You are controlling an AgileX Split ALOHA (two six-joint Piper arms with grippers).
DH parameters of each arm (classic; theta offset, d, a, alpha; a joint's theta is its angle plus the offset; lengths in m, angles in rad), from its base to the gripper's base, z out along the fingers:
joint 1: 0 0.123 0 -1.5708
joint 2: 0.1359 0 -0.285 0
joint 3: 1.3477 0 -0.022 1.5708
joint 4: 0 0.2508 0 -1.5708
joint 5: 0 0 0.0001 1.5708
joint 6: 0 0.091 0 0
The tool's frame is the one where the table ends.
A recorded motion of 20 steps. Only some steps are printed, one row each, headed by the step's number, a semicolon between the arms.
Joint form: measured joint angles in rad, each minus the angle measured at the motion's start. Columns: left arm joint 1, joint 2, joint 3, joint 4, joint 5, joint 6; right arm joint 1, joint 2, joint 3, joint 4, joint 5, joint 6.
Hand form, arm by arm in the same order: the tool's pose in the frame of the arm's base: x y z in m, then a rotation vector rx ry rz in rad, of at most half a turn. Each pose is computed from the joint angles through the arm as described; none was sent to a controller.
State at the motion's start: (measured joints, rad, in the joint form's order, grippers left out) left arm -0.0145 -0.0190 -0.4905 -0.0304 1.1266 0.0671; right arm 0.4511 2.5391 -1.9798 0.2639 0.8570 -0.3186
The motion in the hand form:
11: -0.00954 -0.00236 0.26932 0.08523 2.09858 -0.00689; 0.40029 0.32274 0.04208 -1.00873 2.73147 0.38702
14: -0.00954 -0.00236 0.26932 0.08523 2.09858 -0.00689; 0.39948 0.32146 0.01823 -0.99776 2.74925 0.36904
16: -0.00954 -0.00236 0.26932 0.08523 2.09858 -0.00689; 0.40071 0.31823 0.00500 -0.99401 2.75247 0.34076
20: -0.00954 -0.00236 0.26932 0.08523 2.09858 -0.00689; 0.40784 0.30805 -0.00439 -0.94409 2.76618 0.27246
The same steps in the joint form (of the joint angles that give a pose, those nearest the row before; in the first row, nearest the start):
11: 0.0000 0.0000 0.0000 0.0000 0.0000 -0.0031; 0.1938 0.0615 -0.0061 0.0076 -0.0702 0.0884
14: 0.0000 0.0000 0.0000 0.0000 0.0000 -0.0031; 0.1946 0.1092 -0.0062 0.0018 -0.1055 0.0956
16: 0.0000 0.0000 0.0000 0.0000 0.0000 -0.0031; 0.1913 0.1355 -0.0062 -0.0186 -0.1295 0.1041
20: 0.0000 0.0000 0.0000 0.0000 0.0000 -0.0031; 0.1753 0.1548 -0.0095 -0.0860 -0.1485 0.1662

